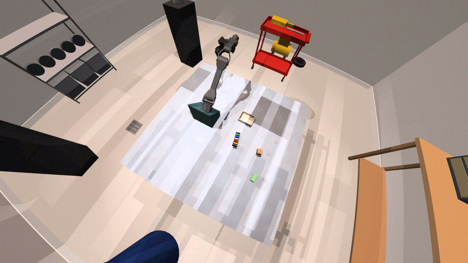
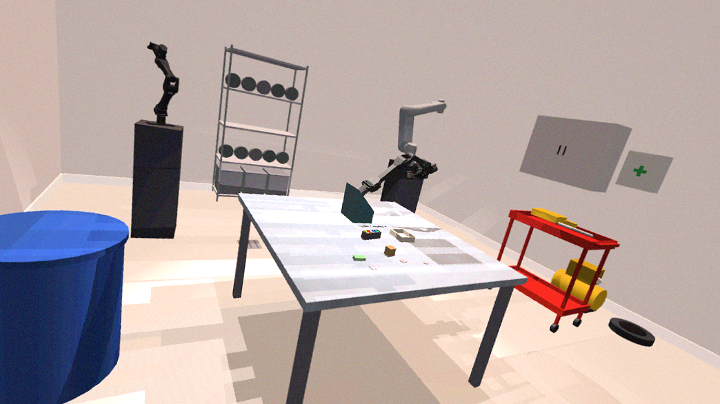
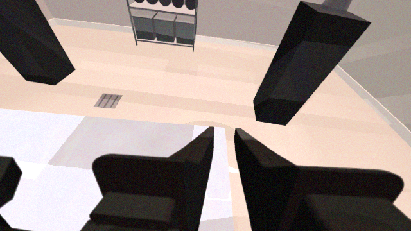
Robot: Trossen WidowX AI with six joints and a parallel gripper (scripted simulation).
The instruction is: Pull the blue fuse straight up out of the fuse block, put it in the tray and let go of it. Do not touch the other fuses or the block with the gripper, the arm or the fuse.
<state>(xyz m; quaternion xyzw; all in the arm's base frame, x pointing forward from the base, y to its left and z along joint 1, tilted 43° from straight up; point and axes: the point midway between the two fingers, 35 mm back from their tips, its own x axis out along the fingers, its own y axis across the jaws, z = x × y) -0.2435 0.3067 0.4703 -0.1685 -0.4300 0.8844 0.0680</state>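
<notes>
The blue fuse is 58 cm ahead of my gripper tip, 55 cm to the right of it and 26 cm below it. From my gripper tip the other things lie so: red fuse (59 cm ahead, 58 cm to the right, 26 cm below); green fuse (57 cm ahead, 53 cm to the right, 26 cm below); beige tray (56 cm ahead, 34 cm to the right, 28 cm below).
</notes>
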